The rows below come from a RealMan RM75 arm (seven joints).
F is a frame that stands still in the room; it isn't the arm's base.
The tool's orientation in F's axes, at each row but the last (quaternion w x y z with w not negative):
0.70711, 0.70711, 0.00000, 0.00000
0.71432, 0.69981, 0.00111, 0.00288
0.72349, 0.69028, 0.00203, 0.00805
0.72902, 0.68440, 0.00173, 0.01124
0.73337, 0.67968, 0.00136, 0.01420
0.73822, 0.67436, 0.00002, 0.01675
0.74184, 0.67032, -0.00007, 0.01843
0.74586, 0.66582, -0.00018, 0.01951
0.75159, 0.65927, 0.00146, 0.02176
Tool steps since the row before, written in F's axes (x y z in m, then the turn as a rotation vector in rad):
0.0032, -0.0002, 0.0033, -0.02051, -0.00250, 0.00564
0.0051, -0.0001, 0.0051, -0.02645, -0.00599, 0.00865
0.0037, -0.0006, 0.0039, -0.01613, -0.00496, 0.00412
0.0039, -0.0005, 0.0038, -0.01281, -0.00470, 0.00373
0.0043, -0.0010, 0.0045, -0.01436, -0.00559, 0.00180
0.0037, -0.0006, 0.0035, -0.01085, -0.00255, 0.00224
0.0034, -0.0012, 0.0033, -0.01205, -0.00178, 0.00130
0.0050, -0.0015, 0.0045, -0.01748, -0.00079, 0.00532
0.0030, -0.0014, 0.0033, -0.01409, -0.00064, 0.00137
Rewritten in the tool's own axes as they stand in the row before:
0.0032, 0.0033, 0.0002, -0.02051, 0.00564, 0.00250
0.0051, 0.0051, 0.0002, -0.02646, 0.00859, 0.00602
0.0037, 0.0038, 0.0008, -0.01617, 0.00403, 0.00492
0.0039, 0.0037, 0.0008, -0.01285, 0.00361, 0.00470
0.0044, 0.0043, 0.0014, -0.01445, 0.00164, 0.00540
0.0038, 0.0033, 0.0010, -0.01086, 0.00227, 0.00250
0.0034, 0.0031, 0.0016, -0.01206, 0.00144, 0.00161
0.0051, 0.0042, 0.0021, -0.01735, 0.00571, 0.00094
0.0030, 0.0030, 0.0019, -0.01406, 0.00171, 0.00038

